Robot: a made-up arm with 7 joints. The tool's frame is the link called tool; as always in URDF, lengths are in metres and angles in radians.
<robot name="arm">
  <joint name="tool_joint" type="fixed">
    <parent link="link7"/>
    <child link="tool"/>
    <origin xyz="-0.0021 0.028 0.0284" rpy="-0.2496 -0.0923 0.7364"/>
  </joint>
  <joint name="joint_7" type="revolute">
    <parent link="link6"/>
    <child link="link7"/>
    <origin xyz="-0.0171 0.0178 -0.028" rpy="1.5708 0 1.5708"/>
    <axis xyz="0 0 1"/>
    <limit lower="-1.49" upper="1.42" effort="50" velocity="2.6"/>
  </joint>
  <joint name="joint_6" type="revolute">
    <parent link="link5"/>
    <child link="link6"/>
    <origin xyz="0.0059 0.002 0.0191" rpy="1.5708 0 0"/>
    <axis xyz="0 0 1"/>
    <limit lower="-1.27" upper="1.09" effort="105" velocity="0.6"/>
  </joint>
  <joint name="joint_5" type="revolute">
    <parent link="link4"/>
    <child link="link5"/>
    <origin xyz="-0.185 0.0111 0.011" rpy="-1.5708 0 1.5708"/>
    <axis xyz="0 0 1"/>
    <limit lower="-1.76" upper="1.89" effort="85" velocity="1.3"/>
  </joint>
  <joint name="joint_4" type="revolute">
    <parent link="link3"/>
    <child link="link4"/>
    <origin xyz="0.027 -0.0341 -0.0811" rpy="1.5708 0 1.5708"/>
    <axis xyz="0 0 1"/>
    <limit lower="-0.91" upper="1.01" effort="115" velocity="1.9"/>
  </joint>
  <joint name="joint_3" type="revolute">
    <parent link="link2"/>
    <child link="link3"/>
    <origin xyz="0.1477 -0.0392 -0.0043" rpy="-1.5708 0 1.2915"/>
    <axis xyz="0 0 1"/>
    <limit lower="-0.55" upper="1.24" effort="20" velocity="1.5"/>
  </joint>
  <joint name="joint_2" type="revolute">
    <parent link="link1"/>
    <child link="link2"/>
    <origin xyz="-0.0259 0.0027 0.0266" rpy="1.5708 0 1.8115"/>
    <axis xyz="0 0 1"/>
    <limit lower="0.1" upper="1.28" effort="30" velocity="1.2"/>
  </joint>
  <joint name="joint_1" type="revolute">
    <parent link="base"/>
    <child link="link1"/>
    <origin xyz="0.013 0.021 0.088" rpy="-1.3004 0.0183 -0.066"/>
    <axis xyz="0 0 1"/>
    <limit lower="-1.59" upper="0.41" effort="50" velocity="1.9"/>
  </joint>
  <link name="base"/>
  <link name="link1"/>
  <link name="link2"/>
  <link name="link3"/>
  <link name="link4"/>
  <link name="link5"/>
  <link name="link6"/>
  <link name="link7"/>
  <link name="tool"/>
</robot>
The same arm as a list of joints. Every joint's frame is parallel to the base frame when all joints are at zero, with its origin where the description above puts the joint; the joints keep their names.
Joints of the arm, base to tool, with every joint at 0 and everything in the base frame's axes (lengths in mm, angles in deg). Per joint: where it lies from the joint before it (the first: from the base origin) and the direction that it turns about. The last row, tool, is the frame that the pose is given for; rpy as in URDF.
joint_1: axis 0.068403 0.961235 0.26711 offset 13 21 88
joint_2: axis 0.968889 -0.0002 -0.247497 offset -24 28 5
joint_3: axis 0.247497 0 0.968889 offset -42 3 -147
joint_4: axis 0.0002 1 0 offset 13 27 -87
joint_5: axis 0.968889 -0.0002 -0.247497 offset 182 11 -35
joint_6: axis 0.0002 1 0 offset 20 -2 1
joint_7: axis 0.247497 0 0.968889 offset 13 -28 -21
tool: offset 5 28 28 rpy -4.69 5.35 42.19
Joint limits (deg, base to tool): -91.1..23.49 5.73..73.34 -31.51..71.05 -52.14..57.87 -100.84..108.29 -72.77..62.45 -85.37..81.36

